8 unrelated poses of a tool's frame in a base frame.
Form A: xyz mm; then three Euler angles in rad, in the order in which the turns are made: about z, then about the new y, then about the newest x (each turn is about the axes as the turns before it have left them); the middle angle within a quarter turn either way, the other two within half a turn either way.
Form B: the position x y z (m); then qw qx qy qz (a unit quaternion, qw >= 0). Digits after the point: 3 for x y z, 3 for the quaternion.
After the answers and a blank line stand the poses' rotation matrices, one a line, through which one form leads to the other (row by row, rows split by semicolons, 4 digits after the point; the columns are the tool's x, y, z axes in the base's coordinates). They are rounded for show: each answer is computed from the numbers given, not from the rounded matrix.
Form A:
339, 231, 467, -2.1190, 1.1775, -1.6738
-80, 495, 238, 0.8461, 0.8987, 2.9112
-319, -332, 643, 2.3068, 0.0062, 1.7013
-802, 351, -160, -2.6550, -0.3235, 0.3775
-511, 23, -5, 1.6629, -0.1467, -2.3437
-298, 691, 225, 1.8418, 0.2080, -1.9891
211, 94, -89, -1.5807, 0.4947, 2.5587
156, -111, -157, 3.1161, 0.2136, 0.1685
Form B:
0.339, 0.231, 0.467, 0.632, 0.022, 0.721, -0.284
-0.080, 0.495, 0.238, 0.272, 0.795, 0.413, -0.351
-0.319, -0.332, 0.643, 0.269, 0.303, 0.688, 0.602
-0.802, 0.351, -0.160, 0.263, -0.109, -0.218, -0.934
-0.511, 0.023, -0.005, 0.311, -0.598, -0.698, 0.241
-0.298, 0.691, 0.225, 0.259, -0.550, -0.630, 0.484
0.211, 0.094, -0.089, 0.029, 0.703, -0.610, -0.363
0.156, -0.111, -0.157, 0.022, -0.105, 0.085, 0.991

-0.1997 0.3911 0.8984; -0.3271 0.8377 -0.4373; -0.9237 -0.3812 -0.0394
0.4127 0.8474 -0.3341; 0.4662 -0.5116 -0.7218; -0.7825 0.1422 -0.6062
-0.6713 0.0923 0.7354; 0.7411 0.0919 0.6650; -0.0062 0.9915 -0.1301
-0.8381 0.5383 0.0888; -0.4434 -0.7669 0.4640; 0.3179 0.3495 0.8814
-0.0910 0.6856 -0.7222; 0.9851 0.1684 0.0358; 0.1462 -0.7082 -0.6907
-0.2619 0.4419 -0.8580; 0.9427 -0.0731 -0.3254; -0.2065 -0.8941 -0.3975
-0.0087 -0.8374 -0.5465; -0.8801 -0.2531 0.4018; -0.4748 0.4844 -0.7348
-0.9770 -0.0607 -0.2046; 0.0249 -0.9846 0.1730; -0.2120 0.1639 0.9634

